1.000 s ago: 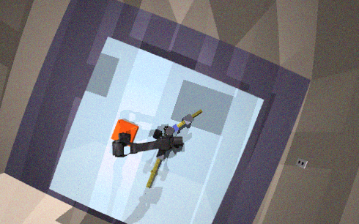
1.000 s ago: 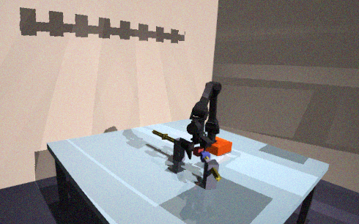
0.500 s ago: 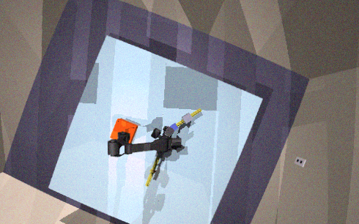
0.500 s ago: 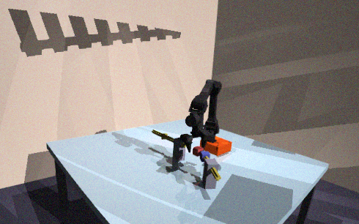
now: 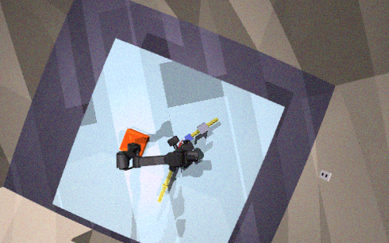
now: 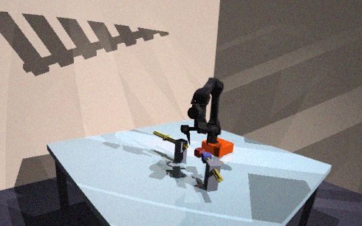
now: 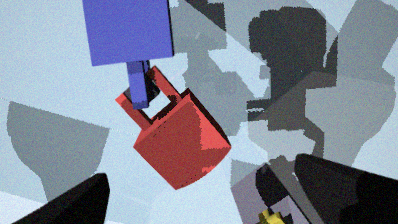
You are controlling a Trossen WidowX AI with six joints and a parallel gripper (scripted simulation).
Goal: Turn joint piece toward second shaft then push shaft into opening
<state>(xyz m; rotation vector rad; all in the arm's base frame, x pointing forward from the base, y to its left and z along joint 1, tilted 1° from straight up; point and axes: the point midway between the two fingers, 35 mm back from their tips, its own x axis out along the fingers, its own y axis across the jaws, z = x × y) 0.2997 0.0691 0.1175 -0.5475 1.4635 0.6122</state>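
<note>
The red joint piece lies 40 mm below my gripper tip and 10 mm to the left of it.
</note>
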